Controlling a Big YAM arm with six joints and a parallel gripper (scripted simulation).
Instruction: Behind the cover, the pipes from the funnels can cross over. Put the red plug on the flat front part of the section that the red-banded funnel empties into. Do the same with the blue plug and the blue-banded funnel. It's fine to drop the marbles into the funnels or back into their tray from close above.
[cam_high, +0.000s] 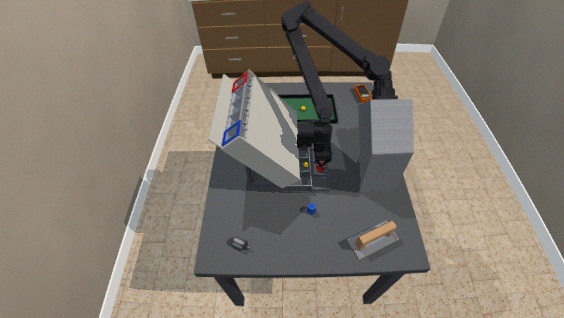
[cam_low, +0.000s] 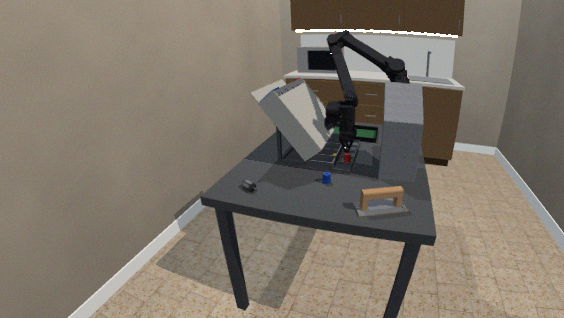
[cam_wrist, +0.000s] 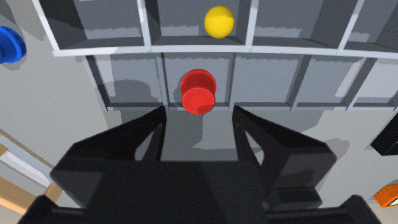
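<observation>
The red plug lies 50 mm below my hand. From my hand the other things lie so: blue plug: 210 mm to the left, 50 mm below, 30 mm ahead; beige cover: 200 mm ahead, 140 mm above, 60 mm to the right; green marble tray: 400 mm to the right, 110 mm ahead, 60 mm below.
</observation>
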